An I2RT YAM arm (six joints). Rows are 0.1 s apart.
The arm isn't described. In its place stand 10 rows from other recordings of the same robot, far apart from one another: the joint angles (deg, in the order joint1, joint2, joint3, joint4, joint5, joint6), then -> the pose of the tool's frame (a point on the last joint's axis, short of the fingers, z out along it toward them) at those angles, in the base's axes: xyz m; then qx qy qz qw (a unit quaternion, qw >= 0).
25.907 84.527 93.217 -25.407 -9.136 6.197 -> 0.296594 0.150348 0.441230 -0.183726 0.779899 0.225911 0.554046
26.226 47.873 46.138 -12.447 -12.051 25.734 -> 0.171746 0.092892 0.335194 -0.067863 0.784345 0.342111 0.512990
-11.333 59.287 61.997 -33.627 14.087 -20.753 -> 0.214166 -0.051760 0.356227 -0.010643 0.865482 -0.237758 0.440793
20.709 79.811 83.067 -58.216 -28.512 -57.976 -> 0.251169 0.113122 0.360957 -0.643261 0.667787 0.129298 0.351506
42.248 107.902 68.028 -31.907 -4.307 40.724 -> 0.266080 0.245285 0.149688 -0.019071 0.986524 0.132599 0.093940
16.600 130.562 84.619 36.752 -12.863 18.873 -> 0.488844 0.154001 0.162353 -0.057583 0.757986 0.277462 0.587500
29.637 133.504 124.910 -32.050 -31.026 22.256 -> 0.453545 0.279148 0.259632 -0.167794 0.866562 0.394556 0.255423
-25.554 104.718 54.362 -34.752 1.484 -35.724 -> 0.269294 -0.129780 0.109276 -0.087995 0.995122 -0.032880 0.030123
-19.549 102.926 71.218 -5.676 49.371 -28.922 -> 0.364357 -0.158047 0.234083 0.117928 0.826904 -0.506686 0.213525
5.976 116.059 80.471 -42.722 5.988 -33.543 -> 0.390553 0.037150 0.149743 -0.330850 0.936747 -0.074694 0.086390
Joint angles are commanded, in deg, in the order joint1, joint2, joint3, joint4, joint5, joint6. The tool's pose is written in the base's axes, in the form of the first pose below.
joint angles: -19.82, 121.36, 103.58, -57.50, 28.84, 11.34
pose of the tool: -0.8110, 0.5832, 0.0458; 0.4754, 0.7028, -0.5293; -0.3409, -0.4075, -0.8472; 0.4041, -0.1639, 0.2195
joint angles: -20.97, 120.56, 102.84, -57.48, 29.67, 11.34
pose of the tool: -0.8008, 0.5982, 0.0301; 0.4899, 0.6831, -0.5417; -0.3446, -0.4190, -0.8401; 0.3977, -0.1713, 0.2220
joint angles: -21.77, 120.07, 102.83, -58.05, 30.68, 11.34
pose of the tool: -0.7943, 0.6073, 0.0136; 0.4993, 0.6654, -0.5548; -0.3460, -0.4340, -0.8318; 0.3932, -0.1766, 0.2255
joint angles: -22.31, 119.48, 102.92, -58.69, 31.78, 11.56
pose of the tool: -0.7870, 0.6170, 0.0003; 0.5071, 0.6471, -0.5694; -0.3515, -0.4480, -0.8221; 0.3892, -0.1800, 0.2302
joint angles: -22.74, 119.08, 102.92, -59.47, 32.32, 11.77
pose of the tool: -0.7830, 0.6218, -0.0132; 0.5151, 0.6364, -0.5742; -0.3486, -0.4564, -0.8186; 0.3857, -0.1823, 0.2328
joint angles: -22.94, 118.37, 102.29, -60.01, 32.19, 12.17
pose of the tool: -0.7794, 0.6262, -0.0203; 0.5236, 0.6333, -0.5699; -0.3440, -0.4548, -0.8215; 0.3817, -0.1821, 0.2345
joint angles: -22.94, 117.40, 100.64, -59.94, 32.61, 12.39
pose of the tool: -0.7804, 0.6245, -0.0316; 0.5266, 0.6291, -0.5718; -0.3372, -0.4629, -0.8198; 0.3768, -0.1803, 0.2335
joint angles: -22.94, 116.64, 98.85, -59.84, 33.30, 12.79
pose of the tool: -0.7811, 0.6224, -0.0491; 0.5315, 0.6216, -0.5754; -0.3276, -0.4755, -0.8164; 0.3720, -0.1787, 0.2304
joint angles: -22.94, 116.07, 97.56, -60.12, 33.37, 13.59
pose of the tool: -0.7776, 0.6256, -0.0628; 0.5422, 0.6167, -0.5707; -0.3183, -0.4778, -0.8187; 0.3680, -0.1770, 0.2281
